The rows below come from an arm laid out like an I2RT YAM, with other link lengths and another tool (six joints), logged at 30 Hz.
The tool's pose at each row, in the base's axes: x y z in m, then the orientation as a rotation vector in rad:
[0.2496 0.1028 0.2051 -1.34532 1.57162 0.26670]
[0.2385 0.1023 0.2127 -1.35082 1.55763 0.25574]
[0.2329 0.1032 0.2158 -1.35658 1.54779 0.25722]
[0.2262 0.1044 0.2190 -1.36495 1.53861 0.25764]
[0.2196 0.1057 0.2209 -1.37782 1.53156 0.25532]
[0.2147 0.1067 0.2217 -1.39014 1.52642 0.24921]
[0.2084 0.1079 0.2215 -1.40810 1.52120 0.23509]
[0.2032 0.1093 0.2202 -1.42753 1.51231 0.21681]
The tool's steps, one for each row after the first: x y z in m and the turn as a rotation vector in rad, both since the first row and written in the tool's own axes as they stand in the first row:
[-0.0070 0.0059 -0.0098 0.00547 -0.00393 -0.01464]
[-0.0107 0.0096 -0.0136 0.00264 -0.00970 -0.02194]
[-0.0148 0.0143 -0.0178 -0.00145 -0.01353 -0.03064]
[-0.0179 0.0195 -0.0213 -0.00734 -0.01290 -0.04159]
[-0.0198 0.0237 -0.0236 -0.01104 -0.00948 -0.05286]
[-0.0212 0.0294 -0.0260 -0.01386 -0.00059 -0.07030]
[-0.0217 0.0348 -0.0272 -0.01470 0.00800 -0.09208]

